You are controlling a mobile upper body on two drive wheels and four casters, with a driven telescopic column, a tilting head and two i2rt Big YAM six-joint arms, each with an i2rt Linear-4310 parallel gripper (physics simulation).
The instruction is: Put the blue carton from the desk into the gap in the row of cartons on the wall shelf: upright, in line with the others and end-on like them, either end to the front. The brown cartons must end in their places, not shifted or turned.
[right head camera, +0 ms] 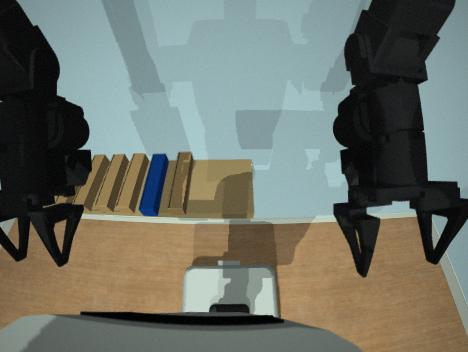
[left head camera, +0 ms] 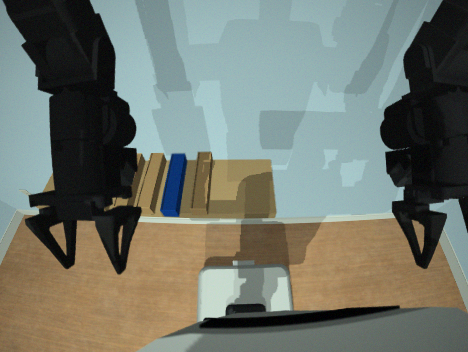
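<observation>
The blue carton (left head camera: pixel 173 185) (right head camera: pixel 154 185) stands in the row on the wall shelf (left head camera: pixel 230 175) (right head camera: pixel 210 175), end-on like its neighbours. A brown carton (left head camera: pixel 151 182) (right head camera: pixel 132 182) stands at its left in the picture and another brown carton (left head camera: pixel 201 182) (right head camera: pixel 180 182) at its right, with a slightly wider space there. Its front end looks roughly in line with theirs. More brown cartons stand farther left, partly hidden by the left arm in the left head view. My left gripper (left head camera: pixel 94 270) (right head camera: pixel 41 262) is open and empty, apart from the blue carton. My right gripper (right head camera: pixel 399 269) is open and empty, far right of the shelf.
The blue-grey wall (left head camera: pixel 325 195) (right head camera: pixel 300 195) behind the shelf carries shadows of the robot. The wooden floor (left head camera: pixel 165 265) (right head camera: pixel 140 265) lies below, with a pale baseboard along the wall. A light grey part of the robot's base (left head camera: pixel 215 285) (right head camera: pixel 200 285) shows at the bottom.
</observation>
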